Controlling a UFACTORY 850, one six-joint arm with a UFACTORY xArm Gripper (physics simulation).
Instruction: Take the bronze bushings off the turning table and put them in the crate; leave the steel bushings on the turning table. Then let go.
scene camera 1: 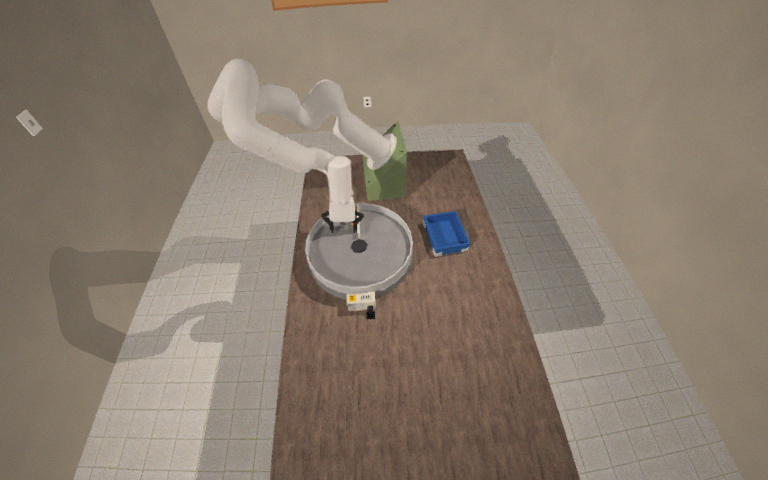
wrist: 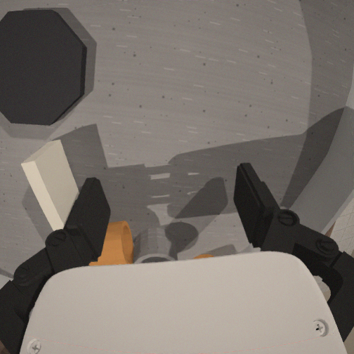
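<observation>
The grey turning table [scene camera 1: 385, 257] [wrist: 210, 95] has a raised rim and a dark hub [scene camera 1: 359, 246] [wrist: 42, 67]. My gripper [scene camera 1: 343, 230] [wrist: 169, 187] is open and empty, over the back left part of the turning table. In the wrist view an orange-bronze bushing [wrist: 116, 244] lies near the left finger, partly hidden by the gripper body. Beside it is a grey steel bushing [wrist: 151, 244], also cut off. A sliver of another orange piece [wrist: 204, 256] shows at the body's edge. The blue crate [scene camera 1: 451, 247] stands right of the turning table; no bushing shows inside it.
A cream upright bar [scene camera 1: 358, 229] [wrist: 52, 185] stands between the hub and the back rim, close to the left finger in the wrist view. A green angled block [scene camera 1: 387, 181] stands behind the turning table. A white box [scene camera 1: 360, 302] with a yellow label sits in front of it.
</observation>
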